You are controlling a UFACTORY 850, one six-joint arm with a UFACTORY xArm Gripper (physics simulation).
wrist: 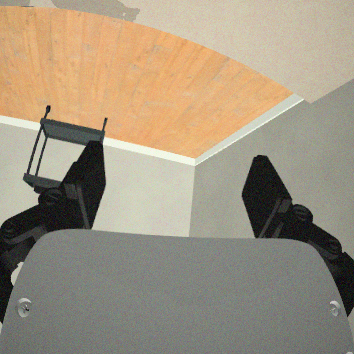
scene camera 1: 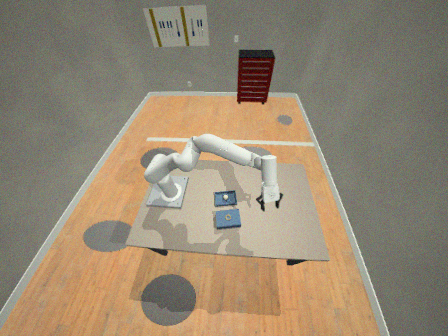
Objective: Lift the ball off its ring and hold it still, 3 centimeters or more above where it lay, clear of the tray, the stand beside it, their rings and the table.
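A small pale ball [scene camera 1: 225, 197] sits in the blue tray [scene camera 1: 226, 204] near the middle of the table; the ring under it is too small to make out. The blue stand [scene camera 1: 235, 223] is beside the tray, on the side nearer the table's front edge, with a thin yellowish ring [scene camera 1: 228, 217] on top. My gripper [scene camera 1: 270, 207] [wrist: 177, 168] is wide open and empty, above the table to the right of the tray and stand in the scene view. The ball, tray and stand do not show in the wrist view.
The arm reaches from its base plate [scene camera 1: 156, 198] at the table's left, passing above and behind the tray. The table [scene camera 1: 295, 235] [wrist: 280, 35] has its edge in the wrist view. A dark frame [wrist: 75, 131] stands by the wall; a red cabinet [scene camera 1: 255, 80] stands far back.
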